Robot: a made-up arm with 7 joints. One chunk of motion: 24 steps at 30 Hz.
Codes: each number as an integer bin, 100 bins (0 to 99) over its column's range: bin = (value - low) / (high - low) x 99, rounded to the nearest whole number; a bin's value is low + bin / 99 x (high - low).
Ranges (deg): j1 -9..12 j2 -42..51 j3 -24..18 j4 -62..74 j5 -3..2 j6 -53..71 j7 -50..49
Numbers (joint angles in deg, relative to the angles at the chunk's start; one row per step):
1: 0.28 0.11 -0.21 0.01 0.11 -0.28 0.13
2: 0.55 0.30 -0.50 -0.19 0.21 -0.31 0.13
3: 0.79 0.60 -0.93 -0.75 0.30 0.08 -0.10
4: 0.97 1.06 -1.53 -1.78 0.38 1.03 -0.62
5: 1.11 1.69 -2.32 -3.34 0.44 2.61 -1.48
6: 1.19 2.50 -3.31 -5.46 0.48 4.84 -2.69
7: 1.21 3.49 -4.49 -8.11 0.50 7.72 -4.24
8: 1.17 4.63 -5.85 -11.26 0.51 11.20 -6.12
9: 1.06 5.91 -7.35 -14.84 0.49 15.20 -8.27
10: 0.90 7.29 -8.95 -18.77 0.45 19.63 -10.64
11: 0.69 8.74 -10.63 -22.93 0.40 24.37 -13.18
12: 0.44 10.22 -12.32 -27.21 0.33 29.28 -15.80
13: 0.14 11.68 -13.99 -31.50 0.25 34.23 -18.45
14: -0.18 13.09 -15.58 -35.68 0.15 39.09 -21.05
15: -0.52 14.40 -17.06 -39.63 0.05 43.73 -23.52
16: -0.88 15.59 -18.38 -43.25 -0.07 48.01 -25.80
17: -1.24 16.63 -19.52 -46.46 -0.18 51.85 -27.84
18: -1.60 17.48 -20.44 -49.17 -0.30 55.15 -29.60
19: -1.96 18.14 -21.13 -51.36 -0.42 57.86 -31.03
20: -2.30 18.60 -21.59 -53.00 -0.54 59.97 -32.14
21: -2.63 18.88 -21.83 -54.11 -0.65 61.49 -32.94
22: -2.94 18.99 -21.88 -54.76 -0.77 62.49 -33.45
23: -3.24 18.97 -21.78 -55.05 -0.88 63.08 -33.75
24: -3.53 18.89 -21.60 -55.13 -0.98 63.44 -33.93
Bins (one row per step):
1: 44 45 56 45 62 42 50
2: 45 45 55 45 64 42 50
3: 46 45 54 45 65 42 50
4: 47 46 53 44 67 43 49
5: 48 47 51 43 68 44 49
6: 48 47 49 41 69 46 47
7: 48 48 46 39 69 48 46
8: 48 50 43 37 69 51 44
9: 47 51 39 34 69 54 42
10: 47 52 35 31 68 58 39
11: 46 54 32 28 67 62 37
12: 45 56 28 25 66 66 34
13: 43 57 24 22 64 70 32
14: 42 59 20 19 62 74 29
15: 40 60 16 16 60 77 26
16: 38 61 13 14 58 81 24
17: 37 62 11 11 56 84 22
18: 35 63 8 9 53 86 20
19: 33 64 7 8 51 89 19
20: 32 65 6 7 49 90 18
21: 30 65 5 6 47 91 17
22: 29 65 5 5 44 92 17
23: 27 65 5 5 42 93 16
24: 26 65 6 5 40 93 16

